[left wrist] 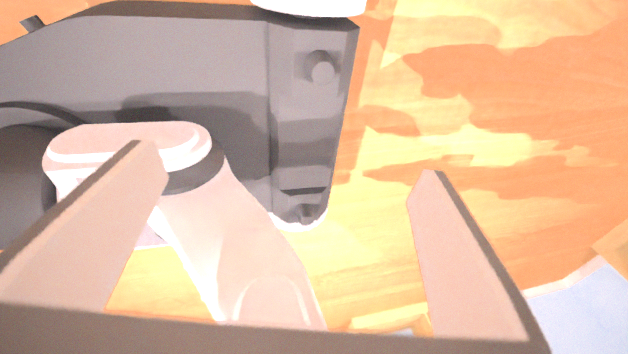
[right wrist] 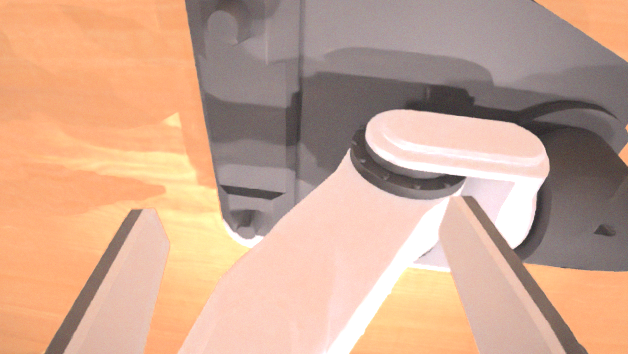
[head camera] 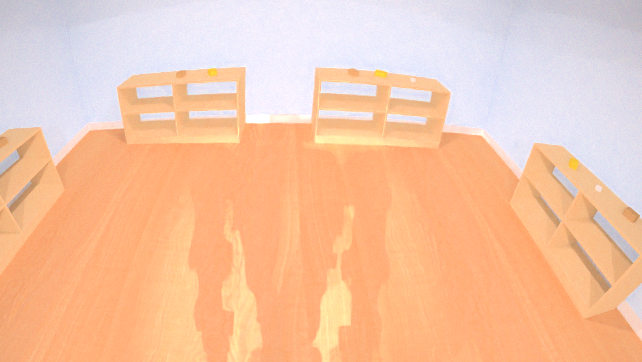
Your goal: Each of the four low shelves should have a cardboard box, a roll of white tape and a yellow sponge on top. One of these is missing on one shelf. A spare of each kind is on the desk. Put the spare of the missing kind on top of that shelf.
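Frame: origin at the robot's base, x left, y down, z back, level; centimetres.
Seen in the pictures: left gripper, between the fingertips: (left wrist: 290, 172); right gripper, between the fingertips: (right wrist: 305, 220).
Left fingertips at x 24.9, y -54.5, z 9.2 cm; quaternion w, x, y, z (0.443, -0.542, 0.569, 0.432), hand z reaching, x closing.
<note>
A point is followed by its place in that frame.
The back left shelf (head camera: 150, 81) @(y -61.1, x 143.7, z -252.0 cm) bears a cardboard box (head camera: 181, 74) @(y -64.5, x 112.1, z -256.2 cm) and a yellow sponge (head camera: 212, 72) @(y -64.3, x 82.3, z -257.9 cm); no white tape shows on it. The back right shelf (head camera: 442, 120) @(y -30.4, x -129.6, z -260.7 cm) bears a box (head camera: 353, 72) @(y -65.0, x -39.4, z -265.4 cm), a sponge (head camera: 380, 74) @(y -63.3, x -65.3, z -274.5 cm) and a white tape roll (head camera: 413, 80) @(y -62.3, x -97.0, z -273.2 cm). The right shelf (head camera: 586, 176) @(y -61.1, x -202.6, z -130.0 cm) bears a sponge (head camera: 573, 164) @(y -64.4, x -193.5, z -139.7 cm), a tape roll (head camera: 598, 188) @(y -62.9, x -198.4, z -112.6 cm) and a box (head camera: 631, 215) @(y -64.6, x -202.0, z -82.1 cm). The left shelf (head camera: 50, 172) @(y -19.8, x 213.3, z -160.6 cm) is cut off by the view; part of a box (head camera: 3, 142) @(y -63.4, x 219.4, z -134.2 cm) shows on it. My left gripper (left wrist: 290, 172) @(y -54.5, x 24.9, z 9.2 cm) and right gripper (right wrist: 302, 206) @(y -53.8, x -20.7, z 13.2 cm) are open and empty. The desk does not show.
Wooden floor (head camera: 290, 210) @(y 0.0, x 5.9, z -159.9 cm) lies between the shelves. Blue walls (head camera: 280, 50) @(y -76.1, x 25.8, z -290.1 cm) with a white baseboard (head camera: 287, 119) @(y -4.0, x 15.9, z -289.5 cm) stand behind them. My dark base (left wrist: 200, 65) @(y -16.9, x 15.9, z 18.4 cm) (right wrist: 375, 45) @(y -16.9, x -14.6, z 17.5 cm) lies below the grippers. A piece of wooden shelf (left wrist: 390, 317) @(y -5.5, x -182.1, z -83.8 cm) shows low in the left wrist view.
</note>
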